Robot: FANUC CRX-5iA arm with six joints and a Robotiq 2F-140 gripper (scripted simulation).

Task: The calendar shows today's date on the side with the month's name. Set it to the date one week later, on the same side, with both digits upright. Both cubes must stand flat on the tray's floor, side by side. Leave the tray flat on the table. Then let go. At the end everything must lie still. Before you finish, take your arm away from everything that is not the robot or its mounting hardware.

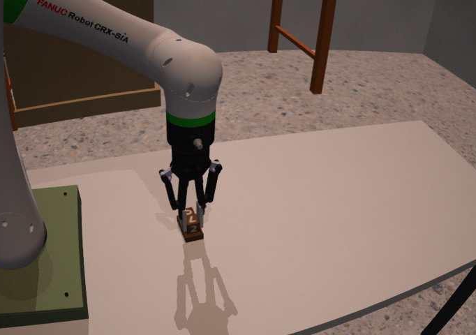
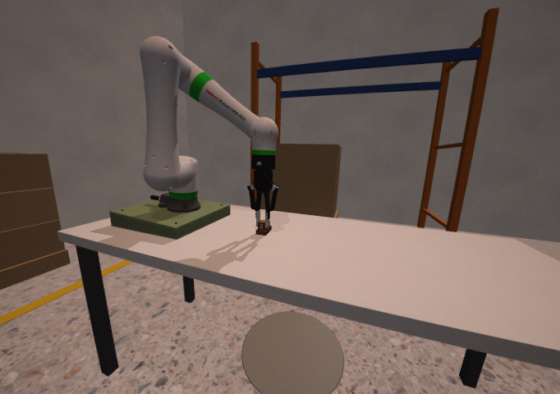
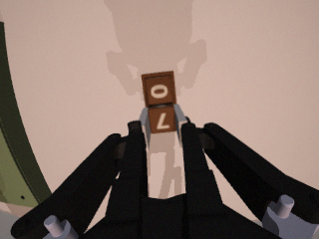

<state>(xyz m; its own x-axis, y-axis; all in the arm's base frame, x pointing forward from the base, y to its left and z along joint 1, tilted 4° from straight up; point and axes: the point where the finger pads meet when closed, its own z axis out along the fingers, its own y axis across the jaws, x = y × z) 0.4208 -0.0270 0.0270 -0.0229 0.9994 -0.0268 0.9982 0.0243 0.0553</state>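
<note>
My gripper is now 5 cm above the brown tray and 2 cm to the right of it.
</note>
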